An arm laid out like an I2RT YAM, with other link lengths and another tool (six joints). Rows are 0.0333 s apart.
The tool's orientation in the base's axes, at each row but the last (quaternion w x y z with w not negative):
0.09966 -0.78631 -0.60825 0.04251
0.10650 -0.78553 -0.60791 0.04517
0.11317 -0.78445 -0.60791 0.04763
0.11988 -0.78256 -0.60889 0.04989
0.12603 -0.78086 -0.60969 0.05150
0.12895 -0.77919 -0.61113 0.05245
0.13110 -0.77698 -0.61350 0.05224
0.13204 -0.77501 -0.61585 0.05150
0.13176 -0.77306 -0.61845 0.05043
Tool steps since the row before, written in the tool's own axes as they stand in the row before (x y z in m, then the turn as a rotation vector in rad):
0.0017 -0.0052 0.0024 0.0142 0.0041 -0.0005
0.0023 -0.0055 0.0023 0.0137 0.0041 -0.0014
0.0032 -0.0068 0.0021 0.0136 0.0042 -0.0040
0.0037 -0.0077 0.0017 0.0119 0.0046 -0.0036
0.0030 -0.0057 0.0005 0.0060 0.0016 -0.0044
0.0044 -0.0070 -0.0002 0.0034 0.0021 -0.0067
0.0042 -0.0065 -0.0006 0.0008 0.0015 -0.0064
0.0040 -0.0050 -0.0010 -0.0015 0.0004 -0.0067
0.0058 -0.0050 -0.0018 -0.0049 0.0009 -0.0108
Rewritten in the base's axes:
-0.0049 0.0031 -0.0012 0.0076 0.0127 0.0004
-0.0051 0.0038 -0.0009 0.0077 0.0121 0.0013
-0.0060 0.0049 -0.0002 0.0083 0.0117 0.0037
-0.0067 0.0056 0.0005 0.0082 0.0100 0.0031
-0.0047 0.0042 0.0012 0.0040 0.0048 0.0043
-0.0054 0.0058 0.0024 0.0044 0.0019 0.0061
-0.0049 0.0054 0.0027 0.0032 -0.0004 0.0058
-0.0035 0.0048 0.0026 0.0016 -0.0025 0.0062
-0.0029 0.0064 0.0036 0.0023 -0.0065 0.0097

